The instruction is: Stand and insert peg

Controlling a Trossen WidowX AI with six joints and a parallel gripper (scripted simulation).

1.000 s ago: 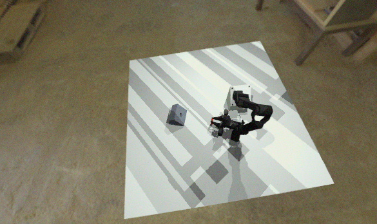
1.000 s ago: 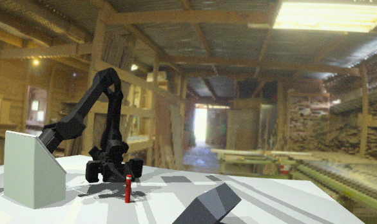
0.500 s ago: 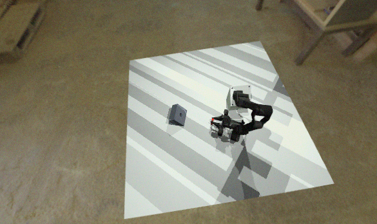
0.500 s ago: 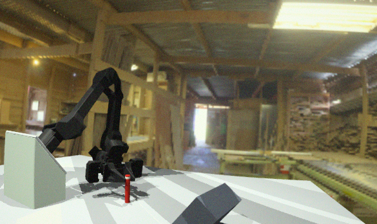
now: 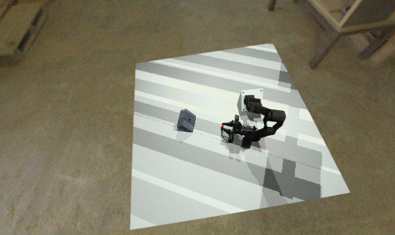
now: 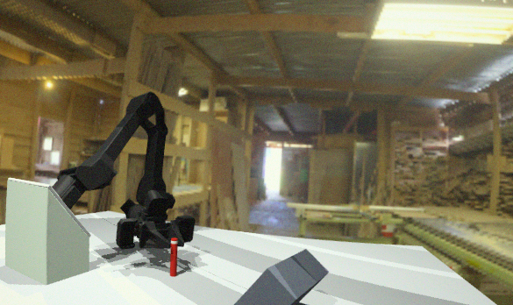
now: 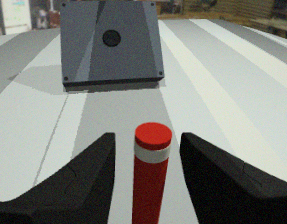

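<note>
My gripper tip is 1 cm past the red peg and 1 cm above it. The rest, counted from my gripper tip: dark sloped panel: 24 cm ahead, 6 cm to the right, 2 cm below.
</note>
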